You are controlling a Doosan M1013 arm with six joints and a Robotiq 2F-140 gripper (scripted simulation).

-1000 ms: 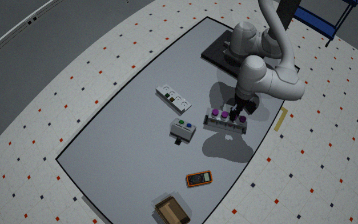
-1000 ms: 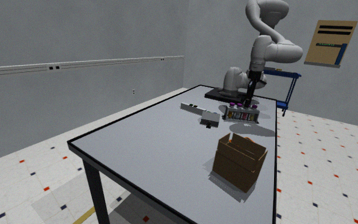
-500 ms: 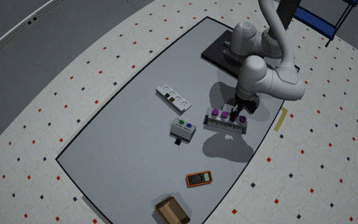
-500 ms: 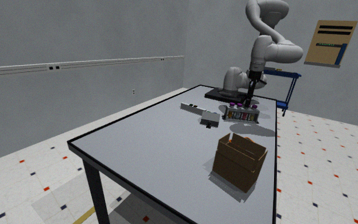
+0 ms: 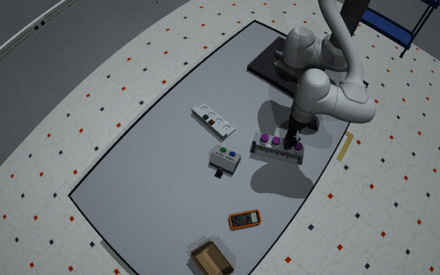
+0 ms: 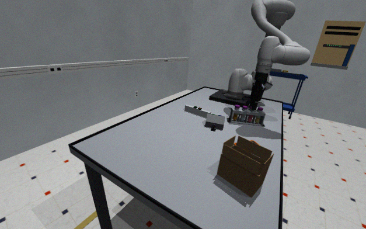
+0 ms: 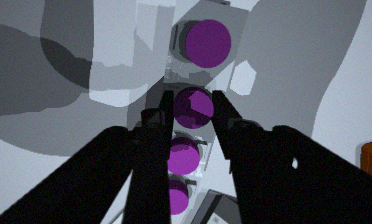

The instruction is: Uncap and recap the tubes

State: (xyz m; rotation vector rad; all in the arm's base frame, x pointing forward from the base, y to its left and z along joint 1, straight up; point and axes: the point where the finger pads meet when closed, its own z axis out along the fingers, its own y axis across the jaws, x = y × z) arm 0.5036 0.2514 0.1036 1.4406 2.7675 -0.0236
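The purple cap is 5 cm to the right of my hand, 3 cm below it and 2 cm ahead of it. Also, from my hand: green key: 21 cm to the right, 18 cm ahead, 8 cm below; blue key: 17 cm to the right, 17 cm ahead, 8 cm below; key housing: 19 cm to the right, 19 cm ahead, 9 cm below.
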